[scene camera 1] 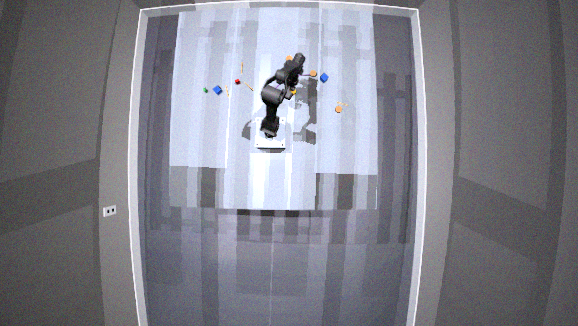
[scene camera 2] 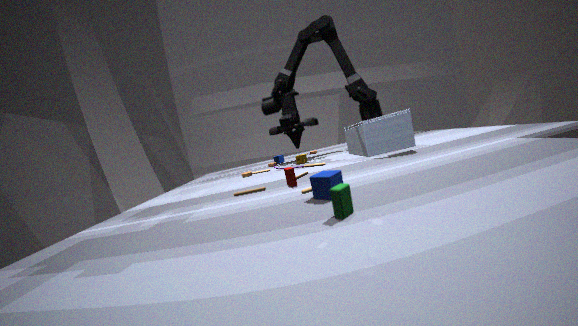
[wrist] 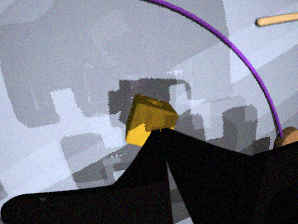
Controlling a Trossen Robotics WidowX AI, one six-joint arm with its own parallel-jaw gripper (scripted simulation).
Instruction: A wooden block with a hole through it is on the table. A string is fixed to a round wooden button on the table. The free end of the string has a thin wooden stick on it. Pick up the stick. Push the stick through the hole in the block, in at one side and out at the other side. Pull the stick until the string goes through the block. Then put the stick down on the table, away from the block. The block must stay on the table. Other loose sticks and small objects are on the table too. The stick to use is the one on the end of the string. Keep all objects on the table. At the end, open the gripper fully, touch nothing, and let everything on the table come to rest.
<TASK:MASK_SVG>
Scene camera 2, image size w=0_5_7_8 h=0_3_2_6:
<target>my gripper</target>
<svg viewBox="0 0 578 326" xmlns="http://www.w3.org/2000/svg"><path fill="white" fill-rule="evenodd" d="M291 107L282 110L281 114L283 116L279 118L281 126L270 128L269 134L286 134L292 140L296 149L298 149L302 132L305 130L304 126L317 125L319 122L316 118L306 118L303 122L300 122L297 107Z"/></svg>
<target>blue cube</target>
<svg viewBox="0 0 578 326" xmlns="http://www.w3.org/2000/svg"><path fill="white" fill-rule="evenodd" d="M340 170L321 171L310 176L314 199L331 200L330 190L339 184L343 184Z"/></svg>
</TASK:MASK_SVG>
